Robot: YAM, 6 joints.
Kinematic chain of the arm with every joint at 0, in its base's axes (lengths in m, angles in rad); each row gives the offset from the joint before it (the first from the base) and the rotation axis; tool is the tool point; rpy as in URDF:
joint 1: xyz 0 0 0.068 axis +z
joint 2: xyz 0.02 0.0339 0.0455 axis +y
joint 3: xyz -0.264 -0.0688 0 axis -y
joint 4: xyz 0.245 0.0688 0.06 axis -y
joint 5: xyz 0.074 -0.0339 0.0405 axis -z
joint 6: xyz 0.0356 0 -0.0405 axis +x
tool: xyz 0 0 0 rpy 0 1.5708 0
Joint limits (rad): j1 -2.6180..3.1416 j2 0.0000..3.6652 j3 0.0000..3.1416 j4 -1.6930..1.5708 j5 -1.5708..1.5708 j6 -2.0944..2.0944
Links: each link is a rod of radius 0.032 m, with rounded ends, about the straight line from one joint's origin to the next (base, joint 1, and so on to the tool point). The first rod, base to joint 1, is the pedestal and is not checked.
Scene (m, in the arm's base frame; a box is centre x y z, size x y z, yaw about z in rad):
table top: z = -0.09
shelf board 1: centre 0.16 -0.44 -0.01 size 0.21 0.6 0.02 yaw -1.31
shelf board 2: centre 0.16 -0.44 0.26 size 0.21 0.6 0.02 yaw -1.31
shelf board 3: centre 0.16 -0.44 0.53 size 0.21 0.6 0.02 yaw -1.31
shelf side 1: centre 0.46 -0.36 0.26 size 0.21 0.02 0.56 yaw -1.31
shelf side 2: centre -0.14 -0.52 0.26 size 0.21 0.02 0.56 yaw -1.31
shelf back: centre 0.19 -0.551 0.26 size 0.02 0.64 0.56 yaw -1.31
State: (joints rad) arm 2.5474 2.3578 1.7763 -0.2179 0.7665 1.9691
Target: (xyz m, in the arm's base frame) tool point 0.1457 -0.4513 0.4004
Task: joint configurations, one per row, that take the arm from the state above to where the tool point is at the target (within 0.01 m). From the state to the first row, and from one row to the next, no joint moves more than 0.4 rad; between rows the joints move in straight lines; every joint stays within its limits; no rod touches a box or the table.
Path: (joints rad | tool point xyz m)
1: 2.4212 1.9678 1.6660 0.0802 0.8699 1.9691 | -0.3341 0.3295 0.3201
2: 2.2951 1.5779 1.5557 0.3783 0.9733 1.9691 | -0.2140 0.2863 0.4648
3: 2.1689 1.1879 1.4454 0.6764 1.0766 1.9691 | -0.0851 0.1805 0.5519
4: 2.0428 0.7980 1.3352 0.9746 1.1800 1.9691 | 0.0199 0.0333 0.5668
5: 1.9166 0.4080 1.2249 1.2727 1.2834 1.9691 | 0.0796 -0.1202 0.5110
6: 1.7905 0.0181 1.1146 1.5708 1.3868 1.9691 | 0.0902 -0.2433 0.4004
7: 1.7955 0.1451 1.4524 1.4904 1.3196 1.9691 | 0.1034 -0.2978 0.4318
8: 1.8005 0.2721 1.7903 1.4101 1.2525 1.9691 | 0.1159 -0.3473 0.4503
9: 1.8055 0.3991 2.1281 1.3297 1.1854 1.9691 | 0.1270 -0.3893 0.4558
10: 1.8105 0.5261 2.4659 1.2493 1.1183 1.9691 | 0.1361 -0.4219 0.4487
11: 1.8155 0.6531 2.8038 1.1689 1.0512 1.9691 | 0.1425 -0.4430 0.4298
12: 1.8205 0.7801 3.1416 1.0886 0.9840 1.9691 | 0.1457 -0.4513 0.4004

